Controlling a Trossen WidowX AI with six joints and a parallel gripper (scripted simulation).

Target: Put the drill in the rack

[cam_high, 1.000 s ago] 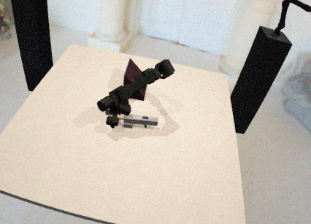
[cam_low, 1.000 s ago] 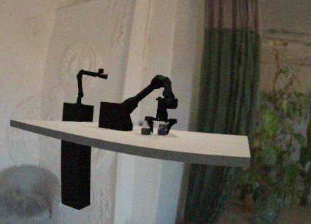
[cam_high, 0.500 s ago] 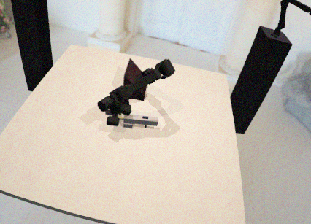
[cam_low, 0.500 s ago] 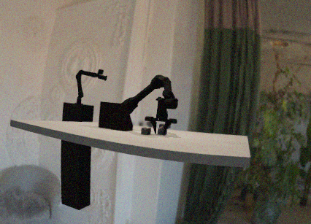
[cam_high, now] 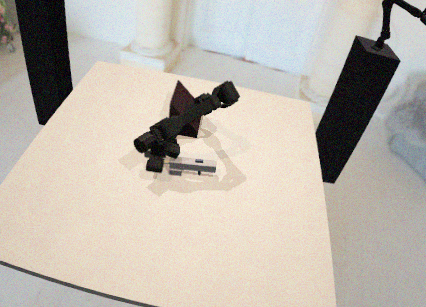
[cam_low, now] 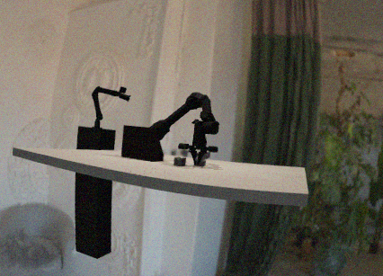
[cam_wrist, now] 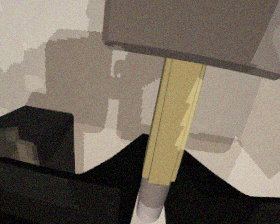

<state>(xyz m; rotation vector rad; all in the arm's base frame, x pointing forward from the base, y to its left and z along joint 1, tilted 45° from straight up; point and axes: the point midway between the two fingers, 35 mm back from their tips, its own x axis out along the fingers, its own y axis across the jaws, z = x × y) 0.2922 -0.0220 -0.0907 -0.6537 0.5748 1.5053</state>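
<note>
My gripper tip is 4 cm to the right of the drill and 4 cm below it. The rest, counted from my gripper tip: dark key: 1 cm behind, 17 cm to the left, 4 cm above; grey rack: 8 cm behind, 3 cm to the right, 1 cm above; grey housing block: 1 cm behind, 14 cm to the left, 4 cm above.
</note>
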